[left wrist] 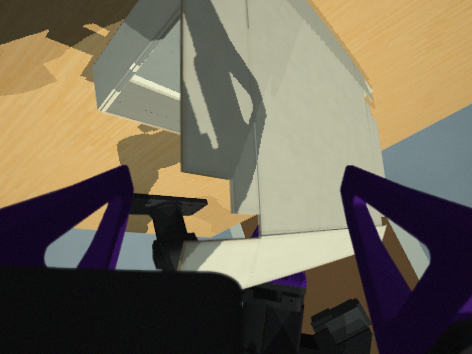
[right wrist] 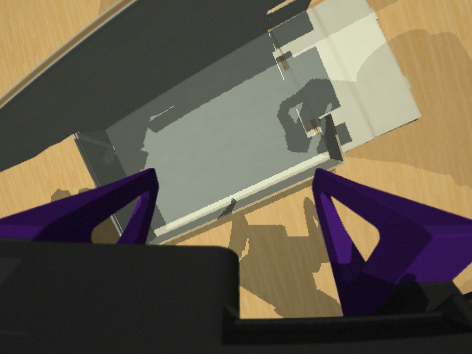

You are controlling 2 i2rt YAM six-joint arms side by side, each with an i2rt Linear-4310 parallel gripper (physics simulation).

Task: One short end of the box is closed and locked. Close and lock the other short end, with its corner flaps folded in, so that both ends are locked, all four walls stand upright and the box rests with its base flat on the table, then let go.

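Frame: origin at the left arm's base, x ahead, y left, z up, level; centimetres.
Seen in the pictures: left gripper, fingertip midpoint: point(left wrist: 236, 177); right gripper, fingertip midpoint: point(right wrist: 235, 177); right arm's base at its link origin: point(left wrist: 164, 203).
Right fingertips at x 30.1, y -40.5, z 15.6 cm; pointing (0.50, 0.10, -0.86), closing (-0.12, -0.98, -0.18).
A point is followed by its place in that frame.
The box point(right wrist: 215, 145) {x 33.0, y -35.4, z 0.4 cm} rests on the table, seen from above in the right wrist view. Its open end panel point(right wrist: 385, 82) {x 37.9, y -56.3, z 0.5 cm} folds outward, flat, at the upper right. A dark corner flap point(right wrist: 334, 142) {x 31.7, y -49.2, z 4.1 cm} stands at the near corner of that end. The other short end wall point(right wrist: 92, 162) {x 32.7, y -20.7, z 5.5 cm} stands upright at the left. The raised lid point(left wrist: 310, 130) {x 35.8, y -27.6, z 15.0 cm} point(right wrist: 115, 65) {x 37.2, y -34.8, z 17.4 cm} is a large panel, pale outside and dark inside. My left gripper point(left wrist: 236, 177) {x 31.5, y -19.6, z 19.4 cm} is open, with the lid's side flap and panel beyond its fingertips. My right gripper point(right wrist: 235, 177) {x 30.1, y -40.5, z 15.6 cm} is open above the box's near long wall point(right wrist: 270, 187) {x 27.0, y -42.0, z 1.3 cm}.
A pale lid flap point(left wrist: 225, 255) {x 29.8, y -19.9, z 22.3 cm} extends across the lower part of the left wrist view, close to the left fingers. Black and purple parts of the other arm point(left wrist: 275, 305) {x 26.6, y -36.7, z 25.3 cm} stand behind it. The wooden table point(left wrist: 425, 60) {x 59.3, y -53.8, z 0.0 cm} point(right wrist: 440, 185) {x 25.3, y -62.3, z 0.0 cm} has broad shadows.
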